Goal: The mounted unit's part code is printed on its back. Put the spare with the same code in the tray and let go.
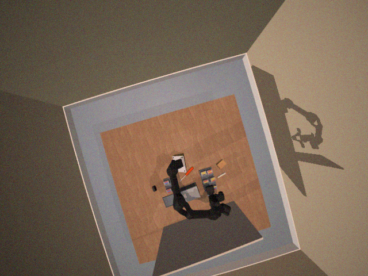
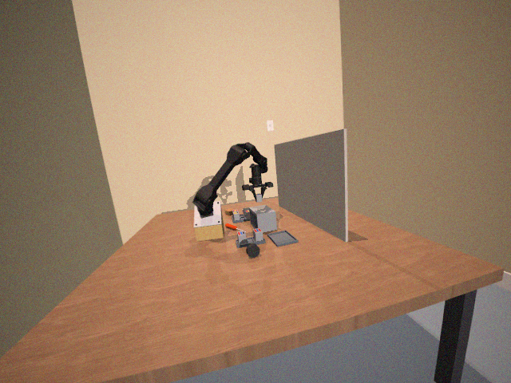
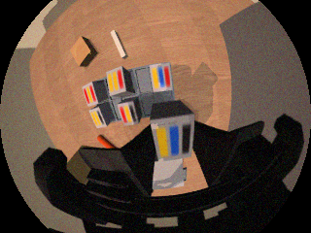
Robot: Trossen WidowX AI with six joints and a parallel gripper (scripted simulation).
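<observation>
Right now the flat grey tray is 2 cm ahead of my gripper tip, 36 cm to the right of it and 11 cm below it. Also, from my gripper tip: grey mounted unit: 3 cm behind, 16 cm to the right, 6 cm below; then brown block: 18 cm behind, 18 cm to the left, 10 cm below; then white stick: 7 cm behind, 16 cm to the left, 11 cm below.
</observation>
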